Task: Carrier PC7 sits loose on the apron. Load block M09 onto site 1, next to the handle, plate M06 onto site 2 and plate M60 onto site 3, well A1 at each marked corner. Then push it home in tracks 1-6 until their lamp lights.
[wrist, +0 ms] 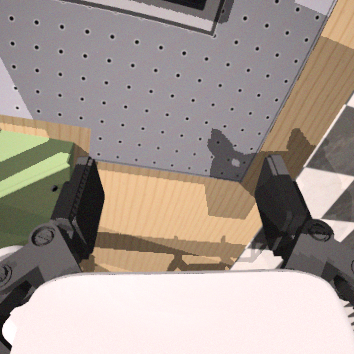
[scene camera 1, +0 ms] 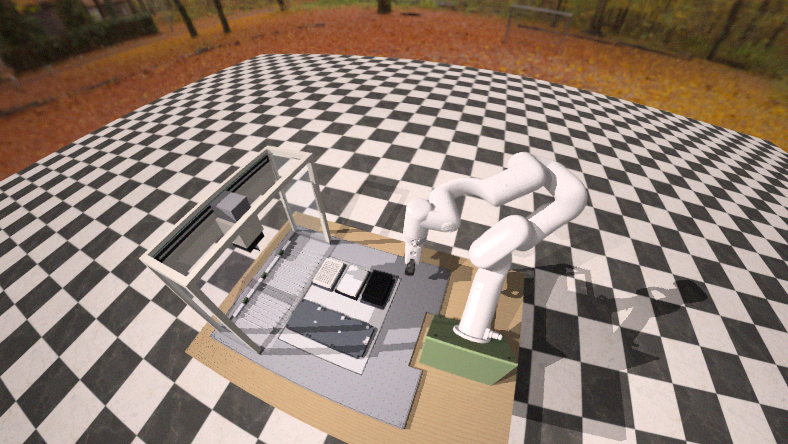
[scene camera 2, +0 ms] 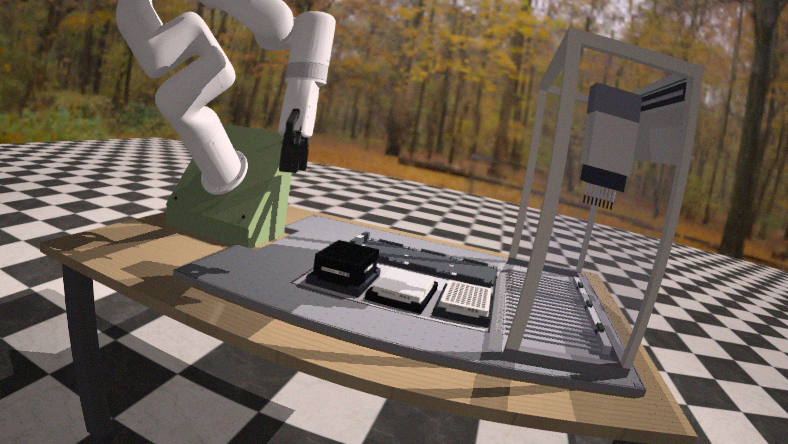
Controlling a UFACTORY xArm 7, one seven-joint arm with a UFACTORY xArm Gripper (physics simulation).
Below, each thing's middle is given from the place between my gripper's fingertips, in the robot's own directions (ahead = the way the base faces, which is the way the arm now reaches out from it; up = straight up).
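The dark carrier [scene camera 2: 425, 261] is 0.18 m ahead of my hand, 0.29 m to the left of it and 0.17 m below it. There is also the pipetting head [scene camera 1: 249, 238], and counted from my hand that one is 0.53 m ahead, 0.25 m to the left and 0.15 m above.
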